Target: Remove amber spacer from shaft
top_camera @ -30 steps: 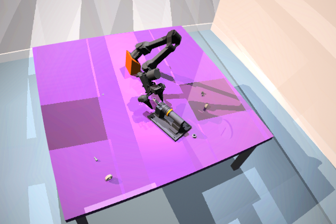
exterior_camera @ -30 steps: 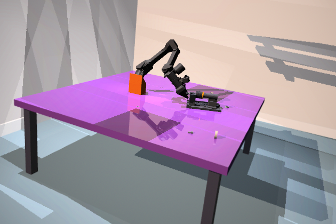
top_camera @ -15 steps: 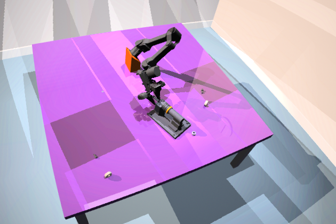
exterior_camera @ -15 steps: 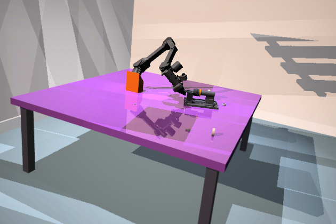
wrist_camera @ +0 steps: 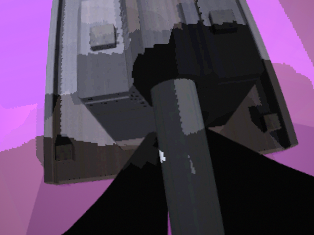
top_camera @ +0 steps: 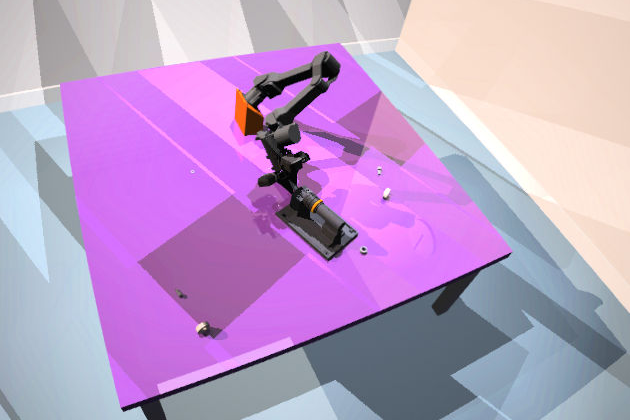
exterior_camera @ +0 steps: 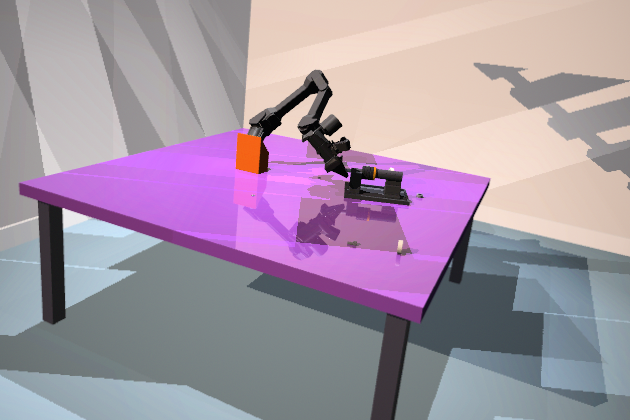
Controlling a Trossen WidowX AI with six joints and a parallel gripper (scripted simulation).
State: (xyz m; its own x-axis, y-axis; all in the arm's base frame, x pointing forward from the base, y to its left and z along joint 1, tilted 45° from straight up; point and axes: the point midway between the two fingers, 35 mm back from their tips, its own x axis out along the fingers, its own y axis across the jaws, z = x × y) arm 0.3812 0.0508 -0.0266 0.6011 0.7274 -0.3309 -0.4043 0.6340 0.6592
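My gripper tip is 50 mm short of the silver shaft, 20 mm to the right of it and 20 mm below it. Also, from my gripper tip: screw (210 mm ahead, 430 mm to the right, 50 mm below); black fixture (110 mm ahead, 50 mm to the left, 10 mm below); amber spacer (90 mm ahead, 40 mm to the left, 20 mm above).
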